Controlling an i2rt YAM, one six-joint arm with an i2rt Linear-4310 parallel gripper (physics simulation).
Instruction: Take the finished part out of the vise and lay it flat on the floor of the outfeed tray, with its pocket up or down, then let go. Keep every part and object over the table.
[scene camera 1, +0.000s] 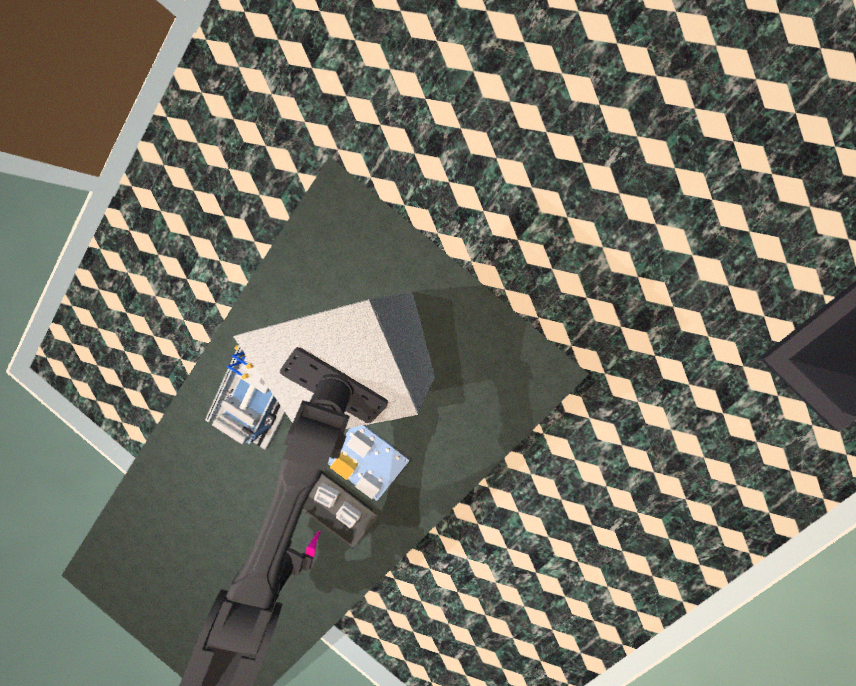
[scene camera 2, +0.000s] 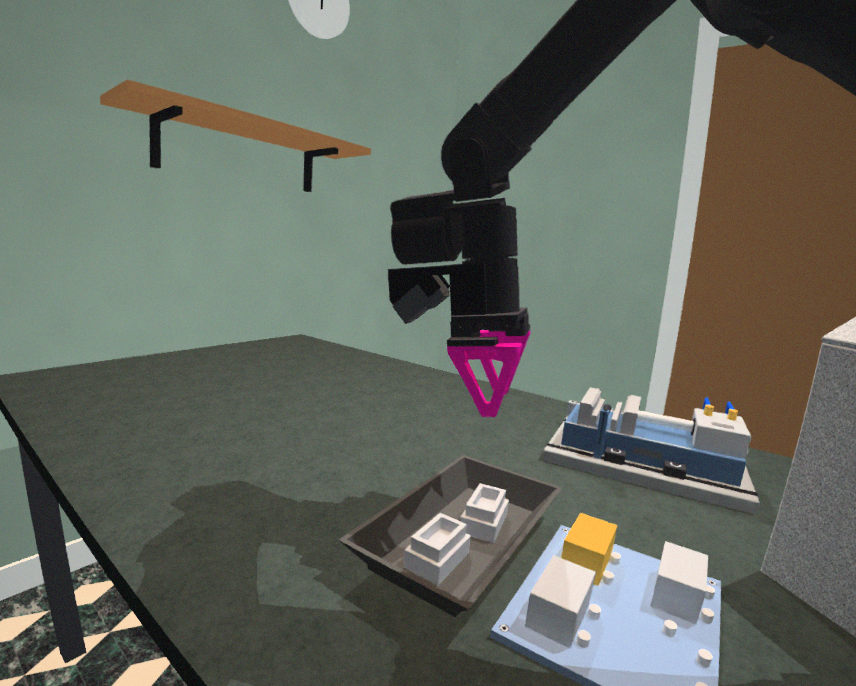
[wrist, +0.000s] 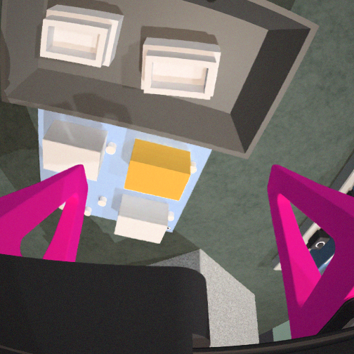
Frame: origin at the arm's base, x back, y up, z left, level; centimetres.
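Where they show: gripper, fingertip midpoint: (scene camera 1: 304, 525) (scene camera 2: 495, 404); arm's base, link origin: (scene camera 1: 336, 385).
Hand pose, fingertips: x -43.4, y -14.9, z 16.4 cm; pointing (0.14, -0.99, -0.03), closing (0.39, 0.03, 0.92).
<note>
Things, the pixels of their centre, and the offset from my fingertips.
- part, body centre: (scene camera 2: 438, 545) (scene camera 1: 348, 515) dy -12.7, dx +0.4, dz +8.8 cm
- grey vise, body centre: (scene camera 2: 650, 434) (scene camera 1: 251, 396) dy -10.7, dx +9.2, dz -34.9 cm
- yellow block, body centre: (scene camera 2: 588, 547) (scene camera 1: 344, 465) dy -13.1, dx +11.7, dz -2.3 cm
My gripper (scene camera 1: 314, 543) (scene camera 2: 495, 404) (wrist: 177, 175) is open and empty, fingers wide apart, high above the table beside the outfeed tray. The dark outfeed tray (scene camera 1: 362, 528) (scene camera 2: 523, 508) (wrist: 245, 55) holds two white stepped parts, both with the pocket up and apart from each other. The part nearer the vise (scene camera 1: 326, 494) (scene camera 2: 487, 510) (wrist: 181, 68) and the other part (scene camera 1: 347, 515) (scene camera 2: 437, 548) (wrist: 75, 37) look flat on the tray floor. The blue and grey vise (scene camera 1: 242, 407) (scene camera 2: 653, 446) (wrist: 327, 252) shows no part between its jaws.
A light-blue board (scene camera 1: 385, 464) (scene camera 2: 643, 571) (wrist: 117, 165) with pegs, two white blocks and a yellow block (scene camera 1: 343, 465) (scene camera 2: 589, 543) (wrist: 157, 175) lies beside the tray. A large speckled pedestal (scene camera 1: 321, 343) (scene camera 2: 821, 457) (wrist: 227, 300) stands by the vise and board.
</note>
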